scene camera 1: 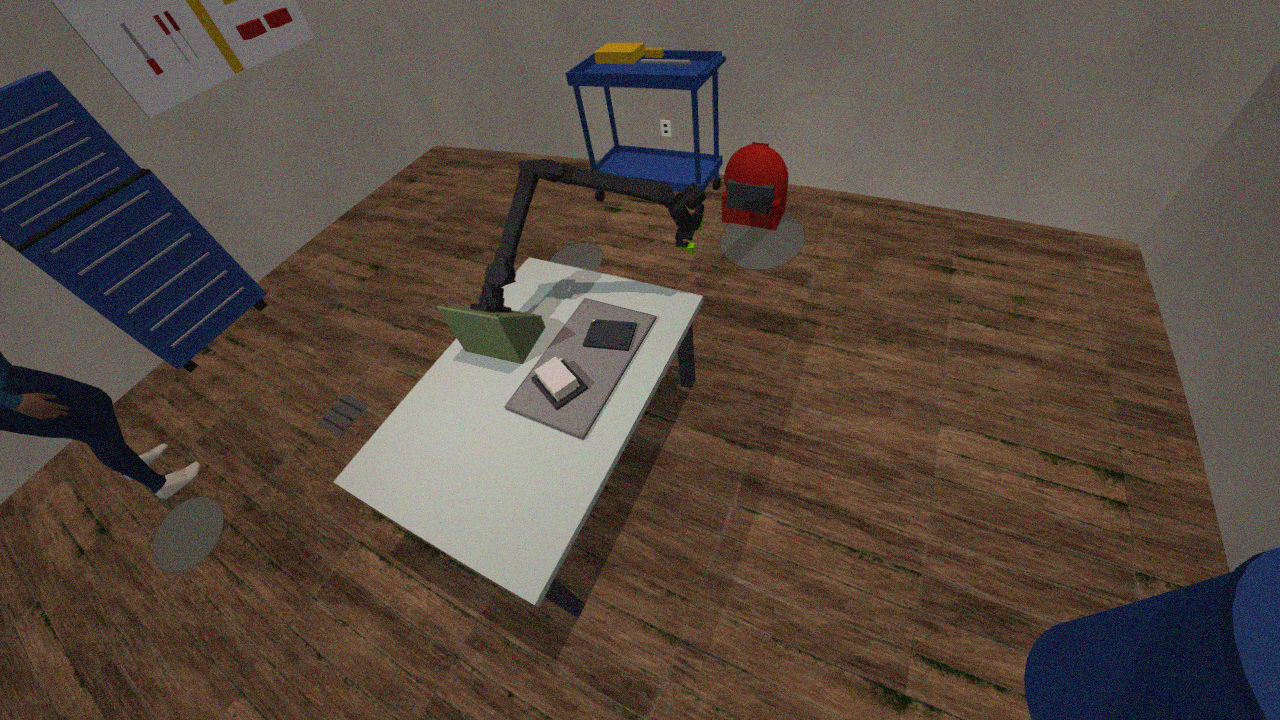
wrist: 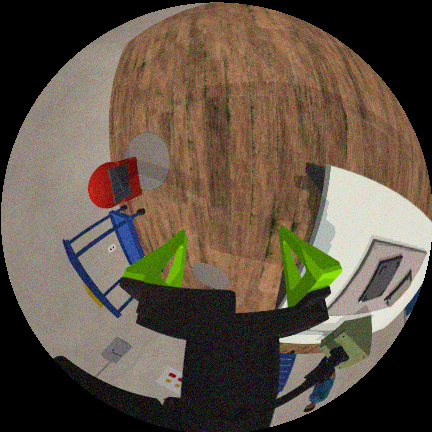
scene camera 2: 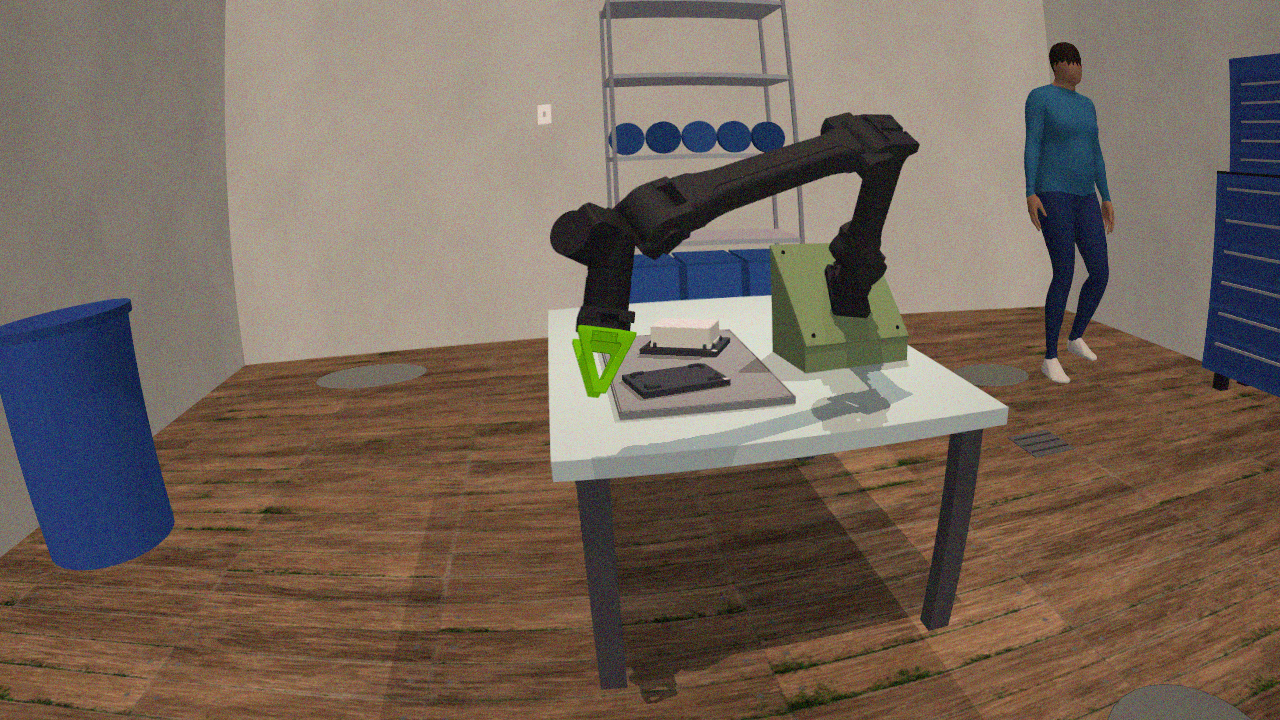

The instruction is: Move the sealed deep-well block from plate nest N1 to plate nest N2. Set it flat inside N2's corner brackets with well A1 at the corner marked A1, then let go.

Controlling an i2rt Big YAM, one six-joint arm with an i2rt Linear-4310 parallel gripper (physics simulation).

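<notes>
The sealed deep-well block is pale and sits on a dark nest, N1, on the grey board. The other dark nest, N2, lies empty on the same board. Corner labels and well A1 are too small to read. My gripper has bright green fingers, wide open and empty. It hangs off to the side of the board, apart from both nests. The wrist view shows floor between the fingertips, with table and nests to the right.
The white table carries the board and a green sloped block beside the arm's base. A blue cart, a red rounded object and a blue bin stand away from the table.
</notes>
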